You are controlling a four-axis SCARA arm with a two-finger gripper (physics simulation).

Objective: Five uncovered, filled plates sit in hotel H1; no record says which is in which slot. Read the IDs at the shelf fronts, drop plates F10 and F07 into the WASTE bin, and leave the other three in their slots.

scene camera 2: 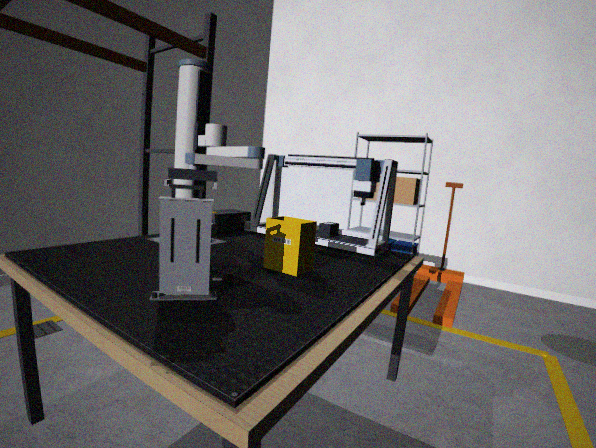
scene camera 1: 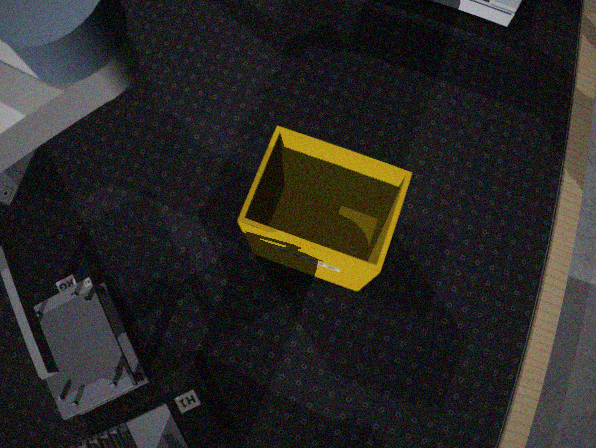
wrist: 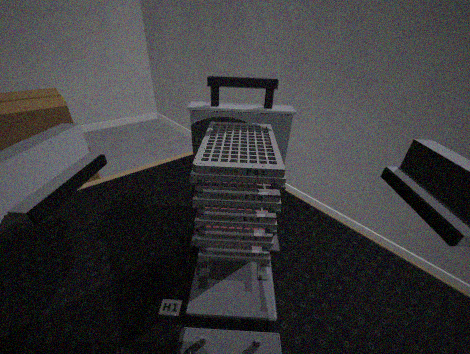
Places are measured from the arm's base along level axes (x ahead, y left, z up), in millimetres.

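Where they show: gripper, fingertip midpoint: [scene camera 2: 190, 184] [wrist: 243, 150].
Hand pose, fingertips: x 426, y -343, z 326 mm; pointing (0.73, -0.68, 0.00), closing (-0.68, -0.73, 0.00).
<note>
Each offset is from my fingertips to the top centre of the thing. "spot": to the spot under its first point.
Hotel H1 [wrist: 284, 119] [scene camera 2: 185, 245] stands upright, its handle on top, with a tag H1 @(dx +122, dy +24, dz -313 mm) [wrist: 170, 307] [scene camera 1: 187, 400] beside its base. It holds a stack of plates; the top plate @(dx +96, dy -86, dz -48 mm) [wrist: 239, 145] shows its grid of wells. Small pale labels @(spot: dx +36, dy -66, dz -104 mm) [wrist: 261, 213] sit at the shelf fronts, too small and grainy to read. The yellow WASTE bin @(dx +221, dy +317, dz -114 mm) [scene camera 1: 345, 156] [scene camera 2: 305, 247] stands open-topped, and no plate shows inside it. My gripper [wrist: 243, 150] [scene camera 2: 191, 185] is open and empty, its fingers wide apart on either side of the hotel in the wrist view, near hotel-top height in scene camera 2.
A low grey nest with pegs @(dx -42, dy +42, dz -244 mm) [scene camera 1: 80, 340] [wrist: 230, 342] lies in front of the hotel base. A gantry machine [scene camera 2: 385, 205] stands behind the bin. The arm column [scene camera 2: 187, 115] rises behind the hotel. The wooden table edge [scene camera 1: 545, 280] runs along the right in scene camera 1.
</note>
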